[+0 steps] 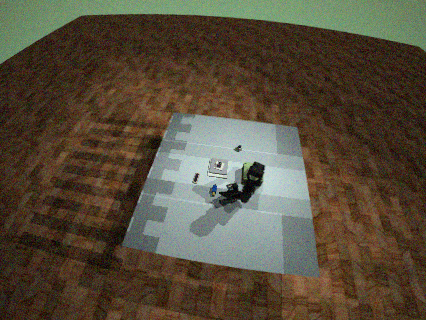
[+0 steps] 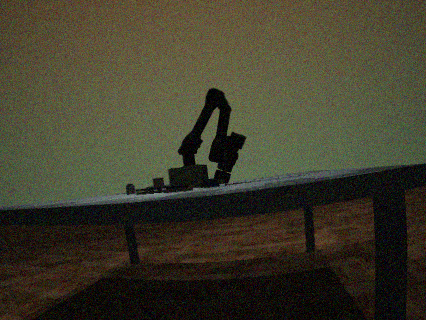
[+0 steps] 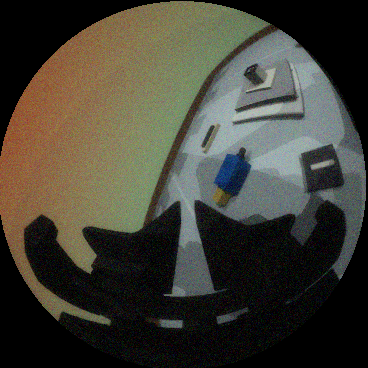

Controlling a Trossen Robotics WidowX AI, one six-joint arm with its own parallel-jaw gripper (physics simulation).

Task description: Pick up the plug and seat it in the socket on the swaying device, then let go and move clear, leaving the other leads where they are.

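The blue plug (image 3: pixel 232 173) (image 1: pixel 214 189) with a yellow tip and a black tail lies flat on the grey table top (image 1: pixel 231 244). It is just beyond my fingertips and apart from them. My gripper (image 3: pixel 187 204) (image 1: pixel 222 200) (image 2: pixel 221 178) is low over the table and shut, with only a narrow slit between the fingers and nothing in it. The device (image 3: pixel 274 94) (image 1: pixel 213 173), a grey plate on a white base, carries the small black socket (image 3: pixel 253 73) (image 1: pixel 219 164). It sits farther out beyond the plug.
A thin beige and black lead (image 3: pixel 209 136) (image 1: pixel 196 178) lies left of the plug. A dark square block with a white slot (image 3: pixel 322 167) (image 1: pixel 232 187) lies to its right. A small dark cylinder (image 1: pixel 238 148) (image 2: pixel 130 188) stands farther back. The arm's green base (image 1: pixel 246 168) is right of the device.
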